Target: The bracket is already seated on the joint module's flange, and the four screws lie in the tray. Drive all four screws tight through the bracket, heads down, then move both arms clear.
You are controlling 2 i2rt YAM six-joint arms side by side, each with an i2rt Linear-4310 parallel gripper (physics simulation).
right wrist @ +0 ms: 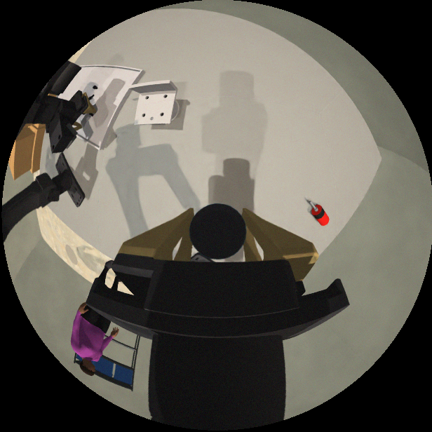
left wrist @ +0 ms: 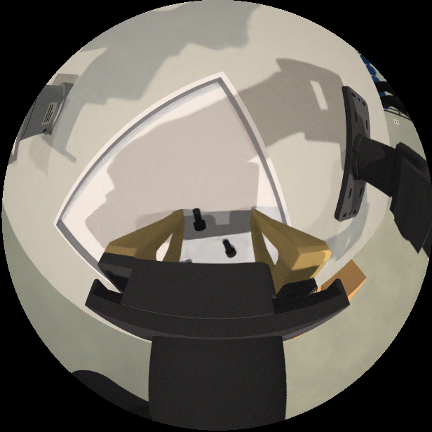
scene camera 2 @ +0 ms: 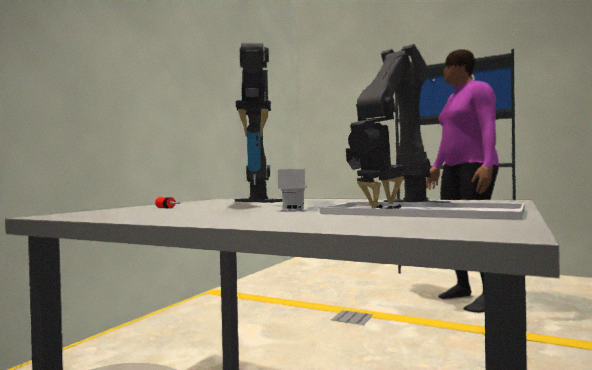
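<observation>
Black screws lie in the white tray; one screw is upper, another screw lower, and the rest are mostly hidden by the gripper. My left gripper is open, low over the tray, its tips either side of the upper screw without gripping it. The white bracket sits on the grey joint module, its four holes showing in the right wrist view. My right gripper is shut on a blue power screwdriver, bit down above the table.
A red screwdriver lies on the table, at the picture's left in scene camera 2. An orange box stands by the left arm. A person in a magenta top stands behind the table beside a blue-panelled rack.
</observation>
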